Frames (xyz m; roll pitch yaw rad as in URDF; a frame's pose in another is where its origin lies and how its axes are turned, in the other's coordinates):
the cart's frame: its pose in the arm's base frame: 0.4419 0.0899 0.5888 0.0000 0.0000 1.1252
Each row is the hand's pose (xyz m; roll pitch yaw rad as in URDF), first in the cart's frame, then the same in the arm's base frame.
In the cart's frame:
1: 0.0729 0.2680 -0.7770 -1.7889 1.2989 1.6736
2: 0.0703 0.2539 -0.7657 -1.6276 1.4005 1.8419
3: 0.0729 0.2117 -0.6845 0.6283 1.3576 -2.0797
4: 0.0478 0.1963 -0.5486 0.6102 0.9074 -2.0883
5: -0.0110 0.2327 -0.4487 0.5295 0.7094 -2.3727
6: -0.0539 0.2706 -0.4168 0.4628 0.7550 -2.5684
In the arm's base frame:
1: 0.2315 0.2712 -0.1882 -1.7889 1.2989 2.7988
2: 0.2431 0.2628 -0.1769 -1.6276 1.4005 2.9671
3: 0.2823 0.2469 -0.0957 0.6283 1.3576 -0.9545
4: 0.2854 0.2176 0.0402 0.6102 0.9074 -0.9631
5: 0.2272 0.1803 0.1401 0.5295 0.7094 -1.2475
6: 0.1745 0.1579 0.1720 0.4628 0.7550 -1.4432

